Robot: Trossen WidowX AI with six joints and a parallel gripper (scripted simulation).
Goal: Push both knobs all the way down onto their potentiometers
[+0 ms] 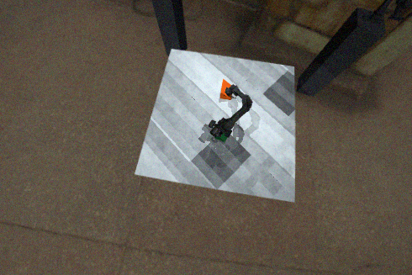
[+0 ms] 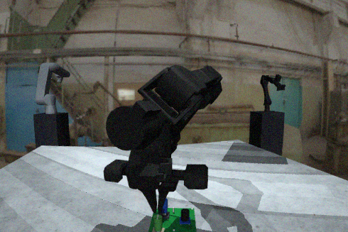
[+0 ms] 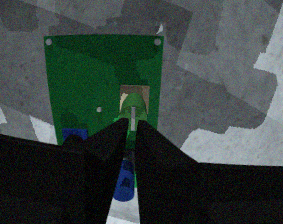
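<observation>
Now: the green knob 20 mm below my gripper tip. The rest, counted from my gripper tip: blue knob 60 mm behind, 20 mm below, 10 mm to the left.
</observation>
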